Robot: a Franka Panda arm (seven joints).
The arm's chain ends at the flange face. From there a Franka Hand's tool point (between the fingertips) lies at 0.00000 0.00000 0.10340 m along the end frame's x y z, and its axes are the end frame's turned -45 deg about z.
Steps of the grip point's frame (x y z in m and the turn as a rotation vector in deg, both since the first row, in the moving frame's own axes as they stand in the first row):
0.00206, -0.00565, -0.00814, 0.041, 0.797, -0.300
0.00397, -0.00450, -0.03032, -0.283, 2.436, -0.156
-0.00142, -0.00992, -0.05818, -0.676, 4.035, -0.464
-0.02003, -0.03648, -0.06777, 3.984, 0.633, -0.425
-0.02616, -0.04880, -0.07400, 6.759, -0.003, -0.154
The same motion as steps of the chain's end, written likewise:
-0.00350, -0.00438, -0.00813, 0.593, 0.535, -0.300
-0.00384, -0.00324, -0.03023, 1.522, 1.923, -0.156
-0.01401, -0.00170, -0.05792, 2.375, 3.331, -0.464
-0.03566, -0.00576, -0.06751, 3.265, -2.370, -0.425
-0.04438, -0.00742, -0.07328, 4.777, -4.781, -0.154

